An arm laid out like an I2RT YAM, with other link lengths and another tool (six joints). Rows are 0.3 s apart.
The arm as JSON. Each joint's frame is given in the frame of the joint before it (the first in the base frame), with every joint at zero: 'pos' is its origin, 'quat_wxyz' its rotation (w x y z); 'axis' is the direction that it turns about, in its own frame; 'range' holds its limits. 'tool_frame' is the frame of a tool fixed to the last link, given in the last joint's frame.
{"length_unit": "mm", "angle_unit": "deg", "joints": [
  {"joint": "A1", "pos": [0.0, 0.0, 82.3], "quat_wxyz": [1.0, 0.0, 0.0, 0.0], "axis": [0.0, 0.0, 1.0], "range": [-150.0, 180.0]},
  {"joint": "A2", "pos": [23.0, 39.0, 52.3], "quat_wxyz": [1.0, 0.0, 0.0, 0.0], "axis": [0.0, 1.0, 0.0], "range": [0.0, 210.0]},
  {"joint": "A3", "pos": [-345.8, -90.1, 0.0], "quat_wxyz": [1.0, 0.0, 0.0, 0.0], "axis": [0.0, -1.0, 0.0], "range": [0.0, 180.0]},
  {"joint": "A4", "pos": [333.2, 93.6, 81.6], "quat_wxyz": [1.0, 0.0, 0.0, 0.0], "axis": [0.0, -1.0, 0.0], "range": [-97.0, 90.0]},
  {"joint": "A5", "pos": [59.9, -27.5, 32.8], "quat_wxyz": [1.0, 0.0, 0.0, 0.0], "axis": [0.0, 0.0, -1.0], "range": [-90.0, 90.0]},
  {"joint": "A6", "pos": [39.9, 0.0, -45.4], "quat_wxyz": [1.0, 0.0, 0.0, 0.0], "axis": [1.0, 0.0, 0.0], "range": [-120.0, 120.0]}
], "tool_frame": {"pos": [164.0, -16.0, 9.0], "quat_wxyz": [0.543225, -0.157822, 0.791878, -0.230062]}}
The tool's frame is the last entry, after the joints.
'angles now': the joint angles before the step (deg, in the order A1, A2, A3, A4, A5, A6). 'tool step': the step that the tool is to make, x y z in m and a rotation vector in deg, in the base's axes. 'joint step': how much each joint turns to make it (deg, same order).
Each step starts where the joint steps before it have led.
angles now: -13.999 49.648 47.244 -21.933 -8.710 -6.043
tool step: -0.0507 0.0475 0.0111 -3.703 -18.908 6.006
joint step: 6.212 -19.475 -16.791 16.571 0.158 -0.024
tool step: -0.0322 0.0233 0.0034 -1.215 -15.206 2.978
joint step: 5.565 -12.027 -12.123 15.352 2.549 0.003
